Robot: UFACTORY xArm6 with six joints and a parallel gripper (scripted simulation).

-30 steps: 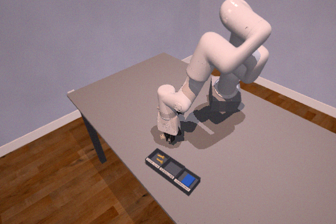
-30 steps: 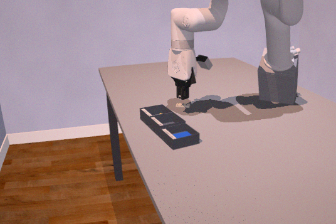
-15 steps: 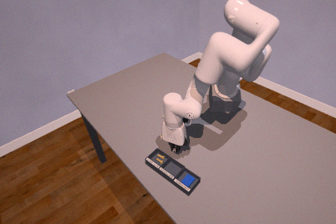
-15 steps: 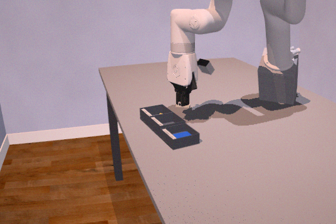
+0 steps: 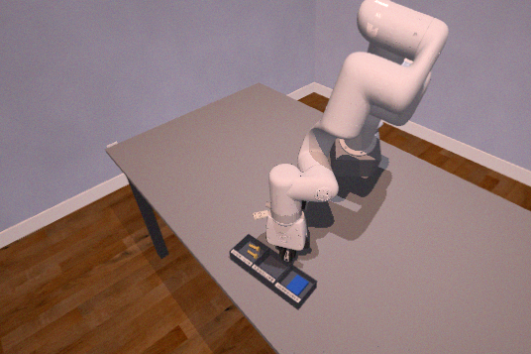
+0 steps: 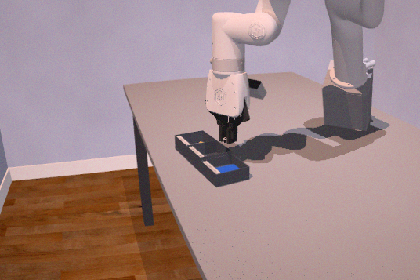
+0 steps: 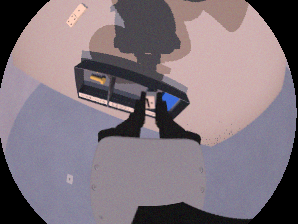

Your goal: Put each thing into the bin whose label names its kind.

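My hand is 10 mm short of the blue block, 60 mm to the right of it and 70 mm above it. The rest, counted from my hand: cream domino 40 mm behind, 230 mm to the right, 80 mm below.
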